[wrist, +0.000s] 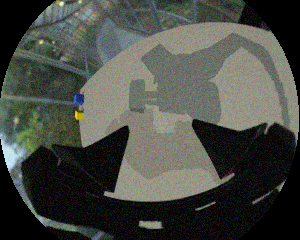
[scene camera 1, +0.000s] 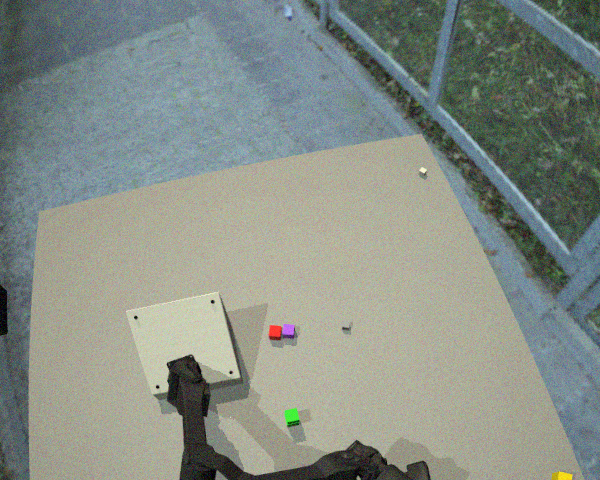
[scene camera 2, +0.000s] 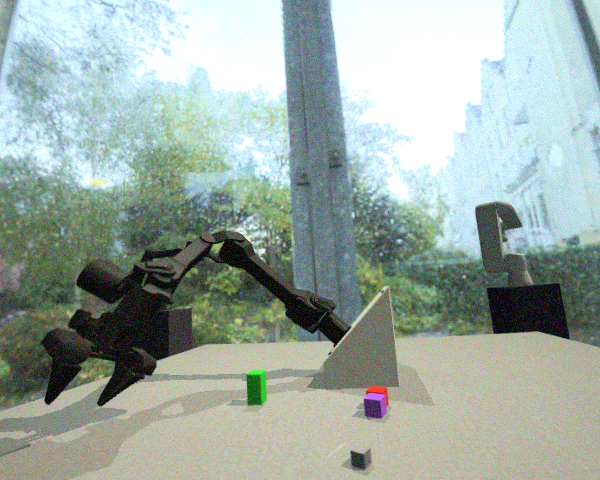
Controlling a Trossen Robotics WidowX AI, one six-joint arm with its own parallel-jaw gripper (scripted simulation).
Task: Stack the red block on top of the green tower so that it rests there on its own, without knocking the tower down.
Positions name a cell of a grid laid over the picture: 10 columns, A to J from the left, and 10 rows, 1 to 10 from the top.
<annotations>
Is my gripper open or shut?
Open.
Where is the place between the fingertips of my gripper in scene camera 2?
B9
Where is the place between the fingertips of my gripper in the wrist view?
F6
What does my gripper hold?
Nothing.
</annotations>
